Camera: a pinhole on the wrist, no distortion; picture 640 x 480 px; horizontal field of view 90.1 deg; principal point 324.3 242.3 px. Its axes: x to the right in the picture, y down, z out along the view. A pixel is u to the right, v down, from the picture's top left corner.
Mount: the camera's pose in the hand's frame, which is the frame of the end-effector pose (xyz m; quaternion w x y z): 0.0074 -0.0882 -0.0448 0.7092 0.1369 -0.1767 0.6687
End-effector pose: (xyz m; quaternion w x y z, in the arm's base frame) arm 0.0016 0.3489 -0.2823 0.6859 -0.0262 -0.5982 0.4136
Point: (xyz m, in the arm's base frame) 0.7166 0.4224 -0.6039
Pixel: behind the camera
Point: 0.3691 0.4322 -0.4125
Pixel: behind the camera
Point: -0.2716 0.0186 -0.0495
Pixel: 401.5 226.2
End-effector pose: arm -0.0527 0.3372 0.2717 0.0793 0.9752 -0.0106 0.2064
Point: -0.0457 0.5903 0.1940
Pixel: 53.8 273.1
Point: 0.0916 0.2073 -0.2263
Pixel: 576.4 285.8
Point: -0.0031 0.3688 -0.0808
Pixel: 472.3 323.4
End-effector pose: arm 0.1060 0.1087 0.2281 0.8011 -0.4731 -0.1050 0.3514
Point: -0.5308 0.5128 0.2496
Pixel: outside the picture
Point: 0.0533 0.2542 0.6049
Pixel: 339.8 230.5
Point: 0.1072 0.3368 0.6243
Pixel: 343.6 163.4
